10 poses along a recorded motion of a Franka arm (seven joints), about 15 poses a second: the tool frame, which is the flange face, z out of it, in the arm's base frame.
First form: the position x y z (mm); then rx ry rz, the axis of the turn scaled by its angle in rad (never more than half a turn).
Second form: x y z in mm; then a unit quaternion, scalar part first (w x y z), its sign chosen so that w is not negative. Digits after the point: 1 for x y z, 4 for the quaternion.
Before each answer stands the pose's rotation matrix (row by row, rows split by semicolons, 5 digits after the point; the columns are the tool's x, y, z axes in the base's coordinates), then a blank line. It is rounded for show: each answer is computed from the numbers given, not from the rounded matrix.
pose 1, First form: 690.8 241.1 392.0 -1.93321 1.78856 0.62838
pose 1, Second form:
0.06502 -0.99715 -0.03828; -0.80197 -0.07504 0.59263; -0.59381 -0.00783 -0.80457

690.8 241.1 392.0 0.2153 -0.6972 0.6451 0.2266
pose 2, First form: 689.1 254.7 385.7 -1.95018 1.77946 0.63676
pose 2, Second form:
0.07462 -0.99591 -0.05102; -0.80218 -0.09034 0.59021; -0.59240 -0.00311 -0.80564

689.1 254.7 385.7 0.2113 -0.7019 0.6404 0.2292
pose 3, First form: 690.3 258.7 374.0 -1.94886 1.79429 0.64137
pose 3, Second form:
0.06419 -0.99636 -0.05614; -0.80618 -0.08493 0.58555; -0.58818 0.00767 -0.80869

690.3 258.7 374.0 0.2065 -0.6996 0.6441 0.2302
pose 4, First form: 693.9 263.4 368.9 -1.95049 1.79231 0.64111
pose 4, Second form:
0.06601 -0.99622 -0.05646; -0.80602 -0.08659 0.58552; -0.58820 0.00686 -0.80869

693.9 263.4 368.9 0.2066 -0.7002 0.6434 0.2302
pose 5, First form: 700.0 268.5 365.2 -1.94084 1.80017 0.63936
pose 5, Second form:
0.05827 -0.99696 -0.05169; -0.80622 -0.07753 0.58651; -0.58874 0.00750 -0.80829

700.0 268.5 365.2 0.2076 -0.6972 0.6466 0.2297
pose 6, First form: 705.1 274.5 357.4 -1.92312 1.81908 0.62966
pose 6, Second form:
0.04265 -0.99829 -0.03989; -0.80933 -0.05794 0.58449; -0.58580 0.00736 -0.81042

705.1 274.5 357.4 0.2087 -0.6912 0.6538 0.2263
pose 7, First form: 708.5 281.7 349.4 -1.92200 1.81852 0.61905
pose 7, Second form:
0.04481 -0.99847 -0.03254; -0.81094 -0.05538 0.58250; -0.58340 0.00029 -0.81218

708.5 281.7 349.4 0.2105 -0.6914 0.6542 0.2227
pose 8, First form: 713.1 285.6 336.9 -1.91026 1.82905 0.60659
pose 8, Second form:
0.03681 -0.99911 -0.02065; -0.81345 -0.04196 0.58012; -0.58047 -0.00455 -0.81427

713.1 285.6 336.9 0.2125 -0.6879 0.6587 0.2185
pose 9, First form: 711.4 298.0 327.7 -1.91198 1.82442 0.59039
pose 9, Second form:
0.04351 -0.99900 -0.01051; -0.81576 -0.04160 0.57689; -0.57675 -0.01652 -0.81675

711.4 298.0 327.7 0.2151 -0.6895 0.6580 0.2129
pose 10, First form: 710.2 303.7 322.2 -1.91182 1.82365 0.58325
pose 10, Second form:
0.04534 -0.99895 -0.00582; -0.81693 -0.04043 0.57531; -0.57495 -0.02133 -0.81791

710.2 303.7 322.2 0.2162 -0.6899 0.6581 0.2105
